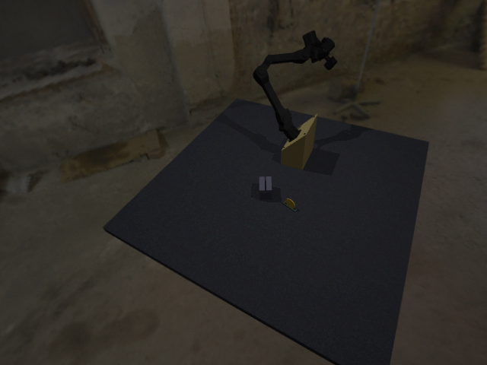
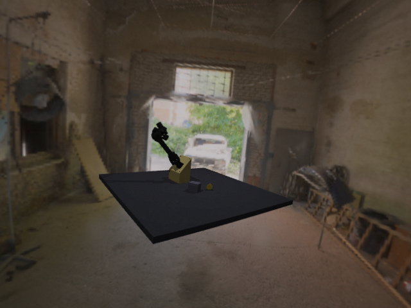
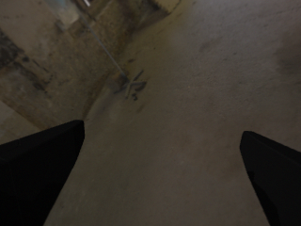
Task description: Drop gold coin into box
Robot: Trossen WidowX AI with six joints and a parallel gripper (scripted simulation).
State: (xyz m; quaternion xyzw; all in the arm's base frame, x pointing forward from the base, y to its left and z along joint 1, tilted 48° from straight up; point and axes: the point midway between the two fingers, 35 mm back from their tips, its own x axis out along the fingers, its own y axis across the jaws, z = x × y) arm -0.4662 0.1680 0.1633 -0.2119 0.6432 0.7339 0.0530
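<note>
Right now the gold coin is 820 mm ahead of my gripper tip, 120 mm to the left of it and 360 mm below it.
</note>
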